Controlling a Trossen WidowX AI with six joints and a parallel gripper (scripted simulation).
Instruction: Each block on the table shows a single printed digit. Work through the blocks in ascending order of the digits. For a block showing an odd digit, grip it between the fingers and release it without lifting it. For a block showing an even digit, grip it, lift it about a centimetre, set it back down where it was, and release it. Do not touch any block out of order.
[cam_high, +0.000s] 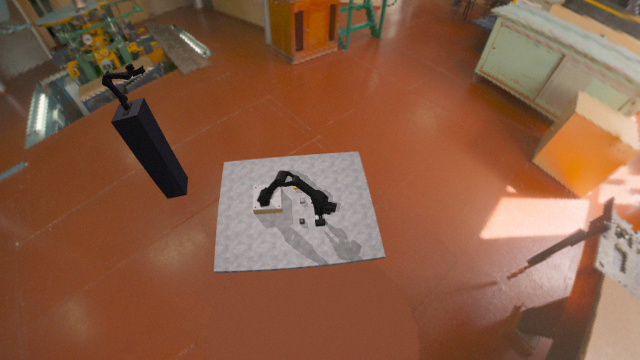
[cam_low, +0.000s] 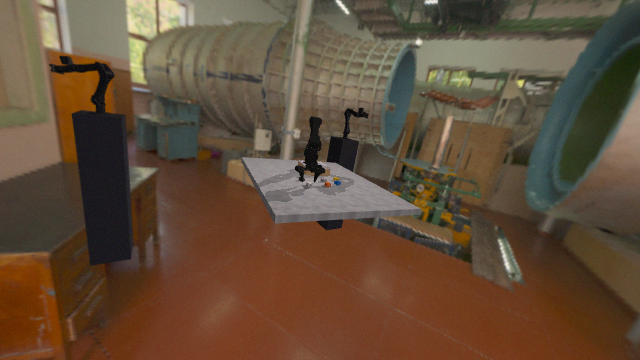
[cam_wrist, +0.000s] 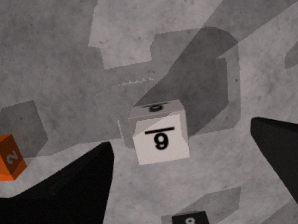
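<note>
My gripper tip is 10 mm to the right of the white block and 10 mm above it. From my gripper tip the other things lie so: black block (110 mm behind, 10 mm to the left, 10 mm below); then orange block (150 mm to the left, 10 mm below, 10 mm ahead); then grey block (170 mm to the left, 70 mm behind, 10 mm below).
</note>
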